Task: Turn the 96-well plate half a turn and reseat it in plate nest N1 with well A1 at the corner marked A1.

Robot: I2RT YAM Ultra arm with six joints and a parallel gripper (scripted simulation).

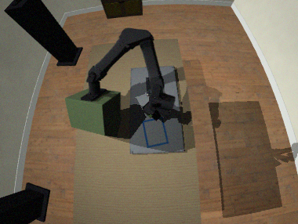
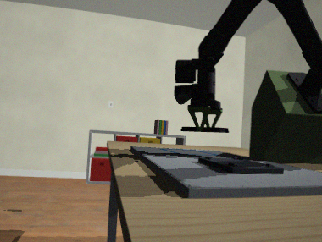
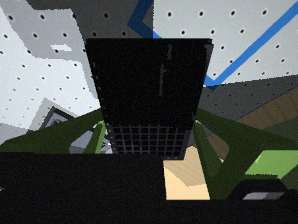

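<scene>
My hand is 2 cm past the plate nest N1, 22 cm to the right of it and 8 cm above it. Round my hand: black 96-well plate (right at my hand).
</scene>
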